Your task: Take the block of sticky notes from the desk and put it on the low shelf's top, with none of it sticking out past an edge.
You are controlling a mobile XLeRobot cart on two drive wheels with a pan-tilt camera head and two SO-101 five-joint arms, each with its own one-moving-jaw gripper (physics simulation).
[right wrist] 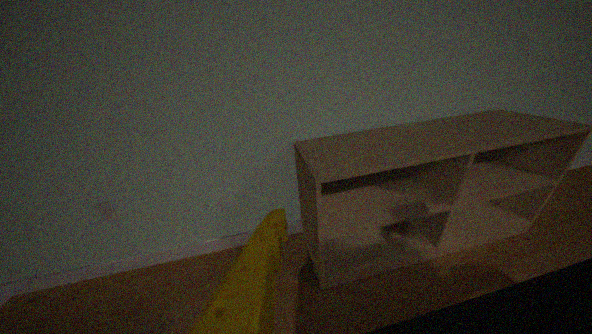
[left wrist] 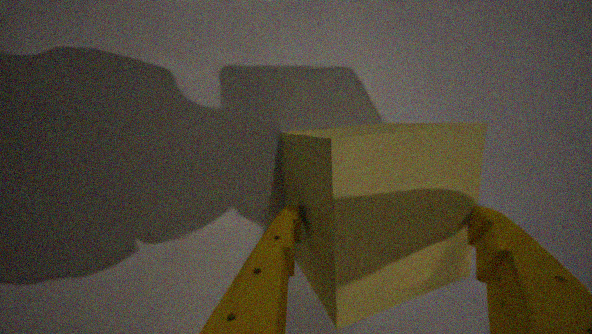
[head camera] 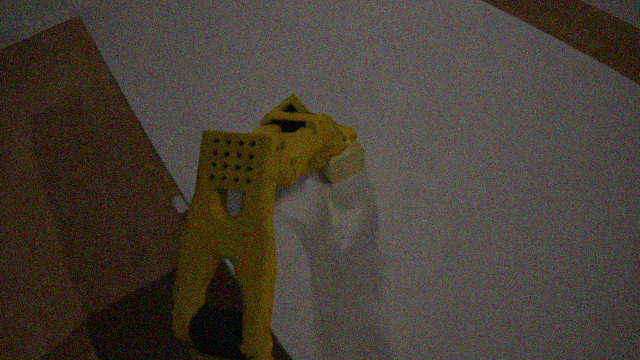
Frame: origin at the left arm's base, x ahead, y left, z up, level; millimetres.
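Where they show: left hand, tool point: [left wrist: 300, 218] [head camera: 320, 162]; right hand, tool point: [right wrist: 285, 220].
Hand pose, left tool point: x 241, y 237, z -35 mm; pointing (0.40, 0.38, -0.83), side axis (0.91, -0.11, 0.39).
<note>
After its pixels a point has its place.
The block of sticky notes [head camera: 348, 161] @[y 210, x 266, z -27 mm] [left wrist: 405, 162] @[y 253, x 265, z -16 mm], pale yellow, sits between the jaws of my left gripper [head camera: 341, 149] [left wrist: 385, 217], over the pale desk [head camera: 475, 200] @[y 76, x 371, z -56 mm] [left wrist: 540, 75] @[y 267, x 408, z -56 mm]. In the left wrist view, the jaw tips press on its left and right sides, so the gripper is shut on it. Its underside is hidden, so I cannot tell whether it touches the desk. My right gripper [right wrist: 280, 220] shows one yellow jaw, with the other out of the picture; it is open. The low shelf [right wrist: 425, 142] @[y 365, x -811, z -166 mm], wooden with open compartments, stands right of that jaw in the right wrist view.
Brown floor [head camera: 100, 150] @[y 1488, x -56, z -776 mm] [right wrist: 125, 290] @[y -1115, x -936, z -776 mm] lies beyond the desk's left edge in the head view and before the shelf in the right wrist view. A small whitish piece [head camera: 180, 204] shows at the desk edge. A wall [right wrist: 150, 100] @[y -687, x -1073, z 93 mm] rises behind the shelf. Arm shadows fall on the desk.
</note>
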